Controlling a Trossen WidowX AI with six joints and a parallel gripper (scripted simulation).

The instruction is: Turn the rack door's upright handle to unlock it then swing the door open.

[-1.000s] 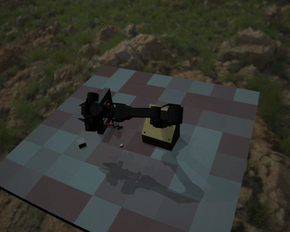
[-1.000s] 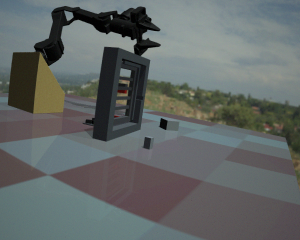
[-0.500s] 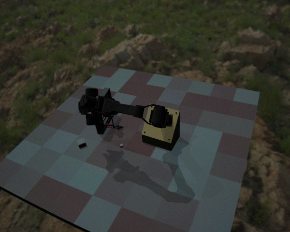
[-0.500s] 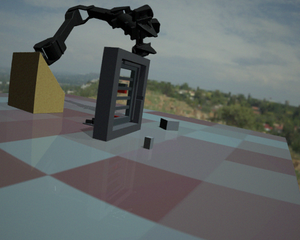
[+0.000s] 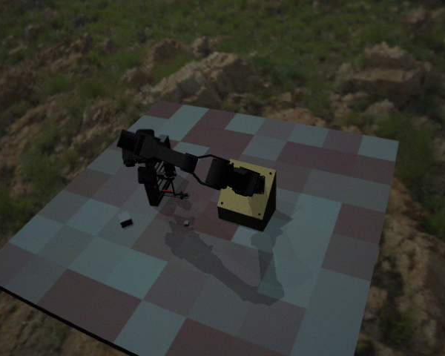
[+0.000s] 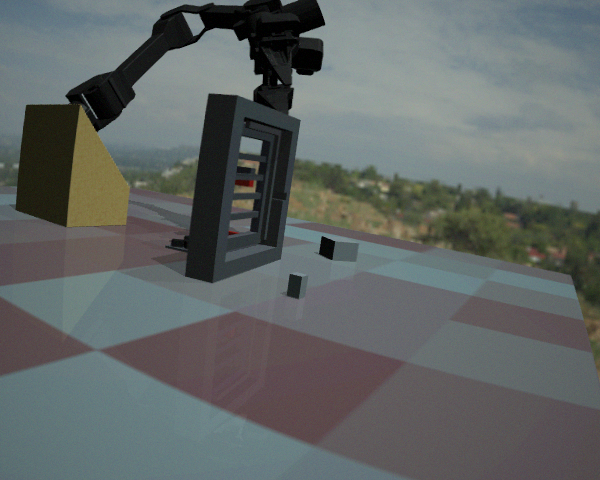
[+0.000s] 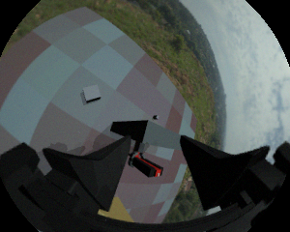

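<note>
The upright handle is 10 cm below my gripper tip, 6 cm to the right of it and 6 cm behind it.
</note>
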